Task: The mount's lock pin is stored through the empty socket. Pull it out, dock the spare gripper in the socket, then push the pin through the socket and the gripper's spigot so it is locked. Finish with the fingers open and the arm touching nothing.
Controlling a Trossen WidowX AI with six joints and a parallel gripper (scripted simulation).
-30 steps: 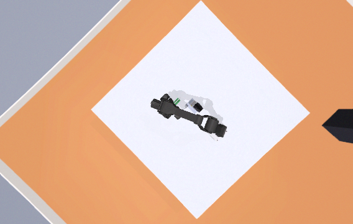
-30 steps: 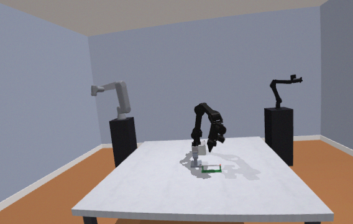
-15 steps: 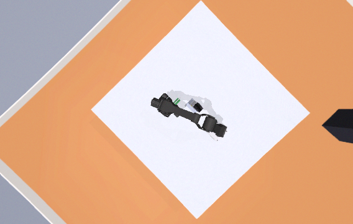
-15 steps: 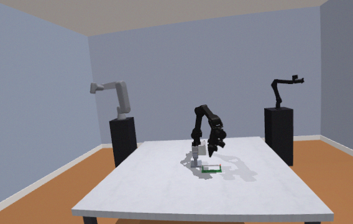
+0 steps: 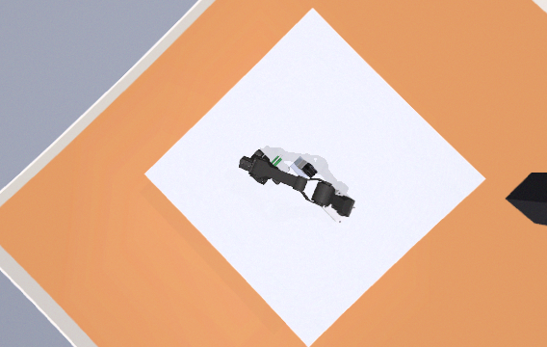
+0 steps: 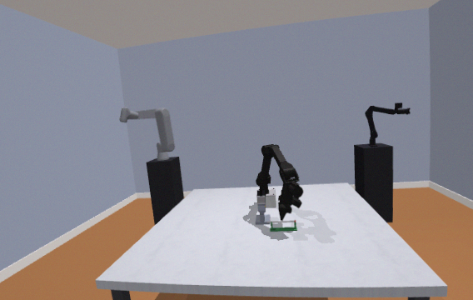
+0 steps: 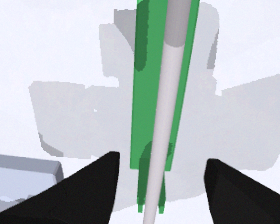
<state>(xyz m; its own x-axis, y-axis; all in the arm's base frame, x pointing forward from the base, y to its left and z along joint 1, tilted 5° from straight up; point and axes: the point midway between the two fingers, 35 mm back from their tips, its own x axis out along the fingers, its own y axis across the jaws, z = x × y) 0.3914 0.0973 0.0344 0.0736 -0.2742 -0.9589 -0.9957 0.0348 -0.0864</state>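
The green strip lies 10 mm to the left of my gripper tip and 40 mm below it. Round my gripper tip: spare gripper: 130 mm behind, 100 mm to the right, 60 mm above; then bluish-grey socket: 120 mm behind, 100 mm to the right, 10 mm below.
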